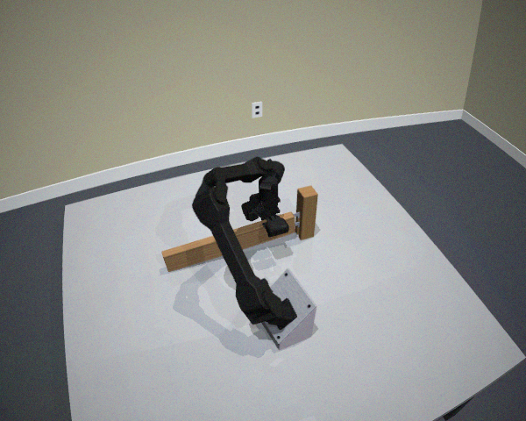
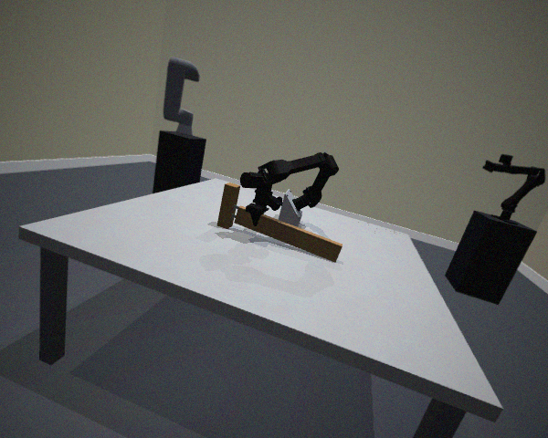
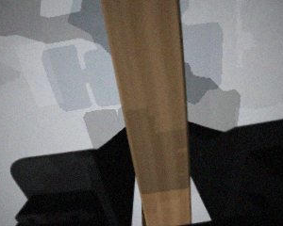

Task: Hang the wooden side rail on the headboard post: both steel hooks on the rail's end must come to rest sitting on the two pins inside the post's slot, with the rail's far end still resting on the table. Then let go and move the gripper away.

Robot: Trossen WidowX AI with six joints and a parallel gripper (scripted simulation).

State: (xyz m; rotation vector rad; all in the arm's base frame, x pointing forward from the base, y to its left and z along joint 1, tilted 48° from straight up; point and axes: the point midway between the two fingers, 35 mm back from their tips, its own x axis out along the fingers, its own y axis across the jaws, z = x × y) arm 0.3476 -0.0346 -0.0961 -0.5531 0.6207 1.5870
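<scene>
Right now my gripper tip is 130 mm to the left of the wooden headboard post and 40 mm below it.
</scene>
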